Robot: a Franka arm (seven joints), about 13 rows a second.
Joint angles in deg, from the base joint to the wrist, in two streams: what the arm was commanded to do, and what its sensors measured. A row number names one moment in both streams.
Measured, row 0:
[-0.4, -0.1, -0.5, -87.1, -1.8, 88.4, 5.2]
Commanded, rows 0 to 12:
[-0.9, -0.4, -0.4, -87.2, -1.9, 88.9, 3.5]
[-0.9, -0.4, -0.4, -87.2, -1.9, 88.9, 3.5]
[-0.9, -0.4, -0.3, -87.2, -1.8, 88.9, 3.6]
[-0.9, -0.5, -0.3, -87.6, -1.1, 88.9, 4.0]
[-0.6, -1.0, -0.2, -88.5, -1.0, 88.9, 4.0]
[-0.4, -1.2, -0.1, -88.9, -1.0, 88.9, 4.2]
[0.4, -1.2, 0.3, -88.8, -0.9, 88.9, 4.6]
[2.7, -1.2, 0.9, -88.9, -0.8, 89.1, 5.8]
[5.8, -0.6, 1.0, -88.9, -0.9, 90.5, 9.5]
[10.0, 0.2, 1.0, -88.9, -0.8, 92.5, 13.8]
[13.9, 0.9, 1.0, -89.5, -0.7, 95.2, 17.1]
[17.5, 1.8, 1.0, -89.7, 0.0, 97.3, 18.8]
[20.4, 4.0, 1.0, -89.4, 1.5, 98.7, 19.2]
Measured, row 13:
[16.0, 1.3, 1.1, -88.9, -0.7, 95.4, 17.0]
